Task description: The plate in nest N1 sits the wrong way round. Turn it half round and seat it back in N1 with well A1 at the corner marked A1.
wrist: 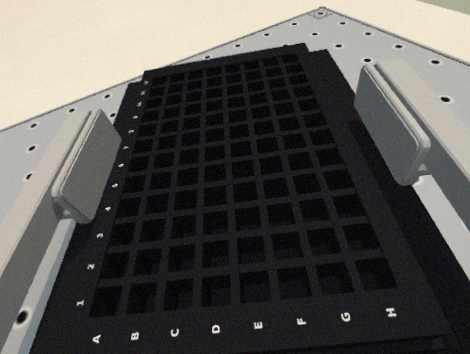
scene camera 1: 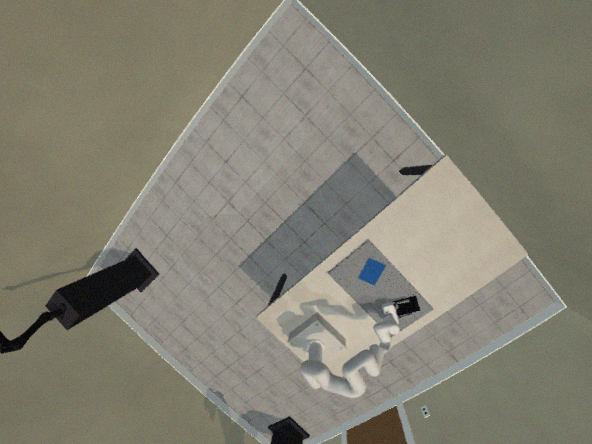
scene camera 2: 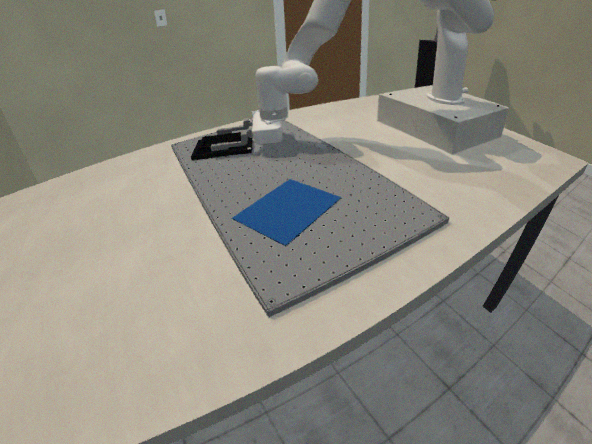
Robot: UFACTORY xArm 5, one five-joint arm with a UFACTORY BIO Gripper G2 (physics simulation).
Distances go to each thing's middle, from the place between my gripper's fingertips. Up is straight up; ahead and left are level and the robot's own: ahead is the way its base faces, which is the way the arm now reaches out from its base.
I see my gripper 20 mm past the black well plate (wrist: 239,206), 10 mm to the right of it and 10 mm above it. From my hand the other things lie so: black nest (wrist: 425,240): 20 mm behind, 10 mm to the left, 20 mm below; then flat blue square (scene camera 2: 281,215): 50 mm behind, 370 mm to the left, 20 mm below.
